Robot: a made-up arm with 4 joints.
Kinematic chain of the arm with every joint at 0, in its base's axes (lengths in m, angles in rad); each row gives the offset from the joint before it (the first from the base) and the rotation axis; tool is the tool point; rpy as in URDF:
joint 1: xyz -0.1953 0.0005 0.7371 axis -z
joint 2: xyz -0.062 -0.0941 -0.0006 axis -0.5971 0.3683 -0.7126
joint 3: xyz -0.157 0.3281 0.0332 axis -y
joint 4: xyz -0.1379 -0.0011 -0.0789 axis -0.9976 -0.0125 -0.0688
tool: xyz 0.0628 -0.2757 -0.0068 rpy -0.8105 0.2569 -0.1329
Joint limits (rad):
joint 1: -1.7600..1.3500
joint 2: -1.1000..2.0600
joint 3: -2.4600..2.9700
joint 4: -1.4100..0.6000
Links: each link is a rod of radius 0.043 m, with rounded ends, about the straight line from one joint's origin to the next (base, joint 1, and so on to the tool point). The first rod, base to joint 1, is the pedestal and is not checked.
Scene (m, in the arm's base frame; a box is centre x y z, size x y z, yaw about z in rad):
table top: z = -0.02
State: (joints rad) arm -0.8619 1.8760 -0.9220 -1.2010
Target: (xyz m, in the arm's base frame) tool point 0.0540 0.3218 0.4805
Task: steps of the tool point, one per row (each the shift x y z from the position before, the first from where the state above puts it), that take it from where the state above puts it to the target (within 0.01 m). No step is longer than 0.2 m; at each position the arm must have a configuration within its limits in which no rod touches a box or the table.
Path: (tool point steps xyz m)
1: 0.0637 0.1667 0.0155
2: 0.1424 0.1159 0.0231
3: 0.1857 0.0306 0.0285
4: 0.1805 -0.0665 0.0309

